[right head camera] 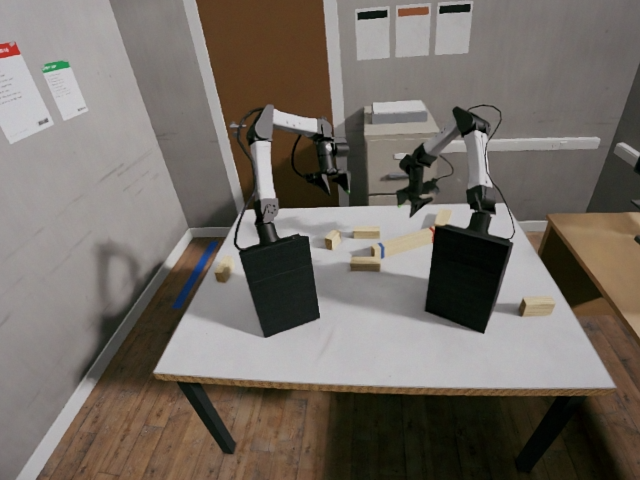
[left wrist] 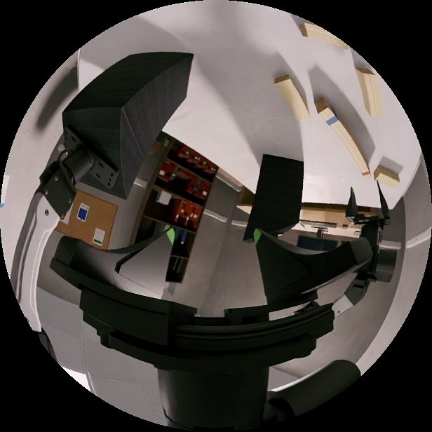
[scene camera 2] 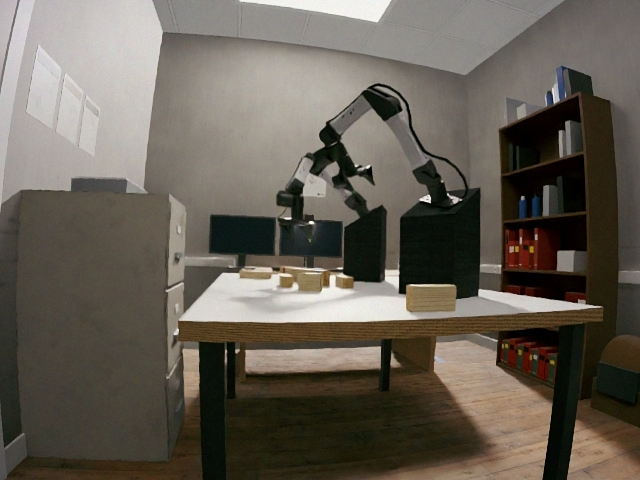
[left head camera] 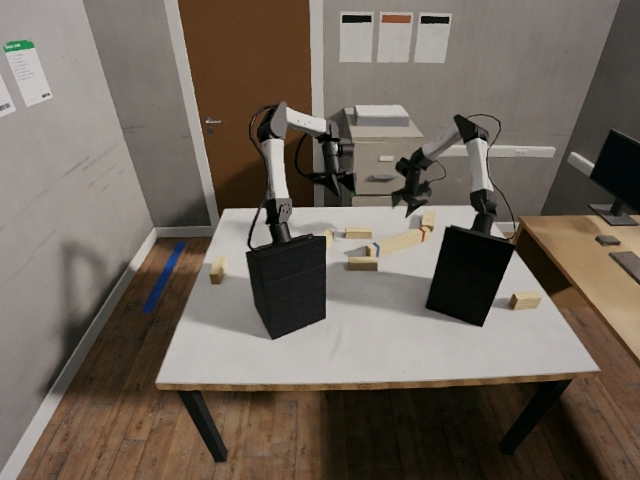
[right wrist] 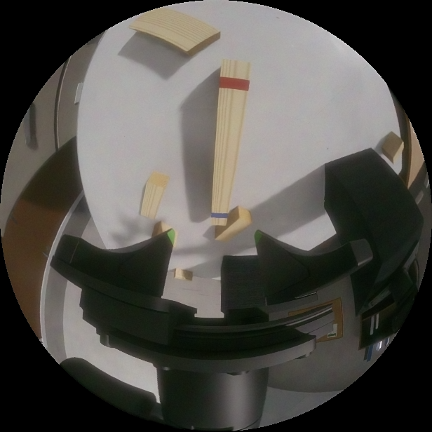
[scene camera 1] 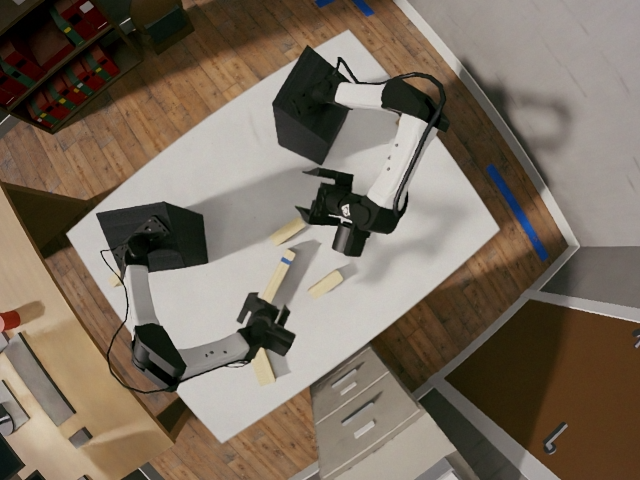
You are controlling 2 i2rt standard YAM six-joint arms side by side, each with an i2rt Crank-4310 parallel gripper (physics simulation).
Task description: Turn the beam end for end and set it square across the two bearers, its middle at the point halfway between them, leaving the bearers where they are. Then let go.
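Frame: origin at the left arm's base, x ahead, y left, z up, level; centimetres.
Seen in the pictures: left gripper, fingertip midpoint: (right head camera: 339, 195) (scene camera 2: 364, 189) (left head camera: 346, 195) (scene camera 1: 300, 189); right gripper, fingertip midpoint: (right head camera: 404, 212) (scene camera 2: 302, 241) (left head camera: 399, 213) (scene camera 1: 271, 299); left arm's base at its link origin: (right head camera: 270, 244) (scene camera 2: 440, 201) (left head camera: 283, 244) (scene camera 1: 318, 94); right arm's base at its link origin: (right head camera: 476, 234) (left head camera: 479, 234) (scene camera 1: 140, 241).
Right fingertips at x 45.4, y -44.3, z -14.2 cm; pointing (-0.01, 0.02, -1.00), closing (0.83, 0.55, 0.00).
Note:
Pixels of each thing's top centre, then the offset from my right fingertips to it. "*": a spot on its surface instead.
- pale wooden beam at its top centre: (scene camera 1: 268, 293) (scene camera 2: 303, 268) (right head camera: 406, 237) (left head camera: 399, 237) dx -0.9, dy -1.5, dz -12.4 cm
- table's left side at a spot on its surface: (left head camera: 217, 270) * dx -30.5, dy +77.1, dz -12.4 cm
- right side at a spot on its surface: (left head camera: 525, 300) * dx -38.5, dy -47.0, dz -13.4 cm
The pale wooden beam (left head camera: 395, 243) (right head camera: 405, 243) (scene camera 1: 277, 276) (left wrist: 345, 137) (right wrist: 230, 150) lies slantwise, its blue-banded end near the table's middle and its red-banded end toward the back right in the head views. Two parallel blocks, a nearer one (left head camera: 362, 264) (scene camera 1: 288, 231) (right wrist: 234, 223) and a farther one (left head camera: 357, 233) (scene camera 1: 325, 284) (right wrist: 154, 195), look like the bearers, though similar blocks leave this uncertain. My right gripper (left head camera: 401, 210) (right head camera: 405, 210) (right wrist: 214, 231) is open and empty, above the table. My left gripper (left head camera: 346, 193) (right head camera: 339, 192) (scene camera 1: 300, 190) (left wrist: 213, 230) is open and empty, high up.
Another block (right head camera: 332, 239) stands left of the bearer-like pair. One block (left head camera: 428, 221) (right wrist: 175, 31) lies near the beam's red end. Others lie by the table's left side (left head camera: 217, 270) and right side (left head camera: 525, 300). Two black arm pedestals (left head camera: 289, 289) (left head camera: 470, 276) stand on the table.

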